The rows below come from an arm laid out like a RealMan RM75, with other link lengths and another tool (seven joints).
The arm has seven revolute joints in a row. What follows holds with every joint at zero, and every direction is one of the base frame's. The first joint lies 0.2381 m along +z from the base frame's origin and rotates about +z. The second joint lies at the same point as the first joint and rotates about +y. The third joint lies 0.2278 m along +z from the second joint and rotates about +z. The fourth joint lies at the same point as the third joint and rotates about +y. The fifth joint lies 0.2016 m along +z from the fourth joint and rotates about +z. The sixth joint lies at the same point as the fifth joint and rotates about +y. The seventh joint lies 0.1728 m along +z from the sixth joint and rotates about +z. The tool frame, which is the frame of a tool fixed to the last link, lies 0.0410 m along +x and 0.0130 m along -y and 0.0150 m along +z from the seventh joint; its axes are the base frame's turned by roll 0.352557, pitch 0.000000 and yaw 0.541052 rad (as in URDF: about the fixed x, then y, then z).
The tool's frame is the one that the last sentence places.
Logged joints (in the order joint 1, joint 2, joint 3, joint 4, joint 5, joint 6, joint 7), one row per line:
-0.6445 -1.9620 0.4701 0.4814 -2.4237 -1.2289 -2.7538
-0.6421 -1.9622 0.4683 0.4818 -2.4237 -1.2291 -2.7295
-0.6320 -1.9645 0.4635 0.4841 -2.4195 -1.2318 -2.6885
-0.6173 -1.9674 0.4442 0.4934 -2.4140 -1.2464 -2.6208
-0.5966 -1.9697 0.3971 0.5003 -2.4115 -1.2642 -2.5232
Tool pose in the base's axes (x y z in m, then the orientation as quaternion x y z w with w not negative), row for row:
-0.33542 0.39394 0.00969 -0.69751 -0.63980 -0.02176 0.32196
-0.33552 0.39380 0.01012 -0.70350 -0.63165 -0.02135 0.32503
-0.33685 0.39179 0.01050 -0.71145 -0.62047 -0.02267 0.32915
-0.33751 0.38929 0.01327 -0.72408 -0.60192 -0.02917 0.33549
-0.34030 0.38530 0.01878 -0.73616 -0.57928 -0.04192 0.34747
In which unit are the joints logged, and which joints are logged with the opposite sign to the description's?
The joints are logged in radians. Opposite sign: joint 5, joint 6.
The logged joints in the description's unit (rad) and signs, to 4 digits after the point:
-0.6445 -1.9620 0.4701 0.4814 2.4237 1.2289 -2.7538
-0.6421 -1.9622 0.4683 0.4818 2.4237 1.2291 -2.7295
-0.6320 -1.9645 0.4635 0.4841 2.4195 1.2318 -2.6885
-0.6173 -1.9674 0.4442 0.4934 2.4140 1.2464 -2.6208
-0.5966 -1.9697 0.3971 0.5003 2.4115 1.2642 -2.5232

